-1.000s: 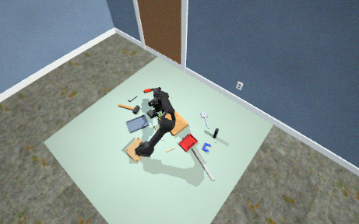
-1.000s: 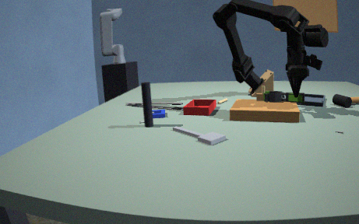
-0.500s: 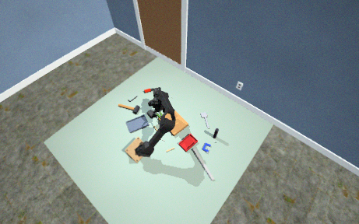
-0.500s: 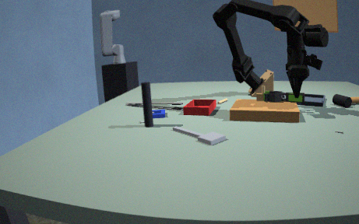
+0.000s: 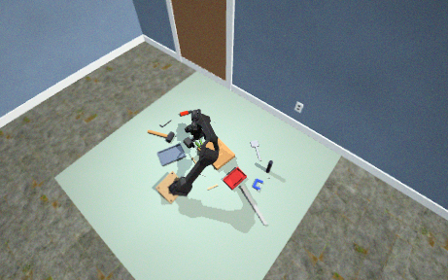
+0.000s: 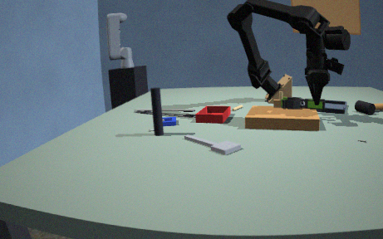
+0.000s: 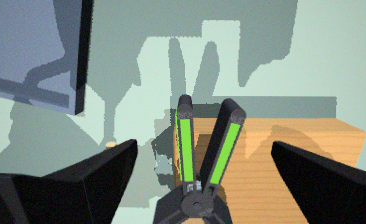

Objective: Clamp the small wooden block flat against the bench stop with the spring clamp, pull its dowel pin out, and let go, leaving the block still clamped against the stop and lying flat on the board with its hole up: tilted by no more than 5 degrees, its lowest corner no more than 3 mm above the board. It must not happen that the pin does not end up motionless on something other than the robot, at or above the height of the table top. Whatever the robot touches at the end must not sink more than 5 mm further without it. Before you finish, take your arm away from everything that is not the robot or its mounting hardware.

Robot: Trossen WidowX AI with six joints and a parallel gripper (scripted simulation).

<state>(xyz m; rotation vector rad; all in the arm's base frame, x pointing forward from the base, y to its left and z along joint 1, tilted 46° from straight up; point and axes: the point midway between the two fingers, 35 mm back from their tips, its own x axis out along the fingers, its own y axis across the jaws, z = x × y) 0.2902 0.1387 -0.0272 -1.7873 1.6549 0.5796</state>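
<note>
Right now the dowel pin is 11 cm to the right of my hand, 3 cm below it and 1 cm behind it. Also, from my hand: wooden board (10 cm to the right, 7 cm below, 4 cm ahead); then blue-grey tray (17 cm behind, 9 cm to the left, 8 cm below); then small wooden block (11 cm to the right, 4 cm below, 1 cm behind).
</note>
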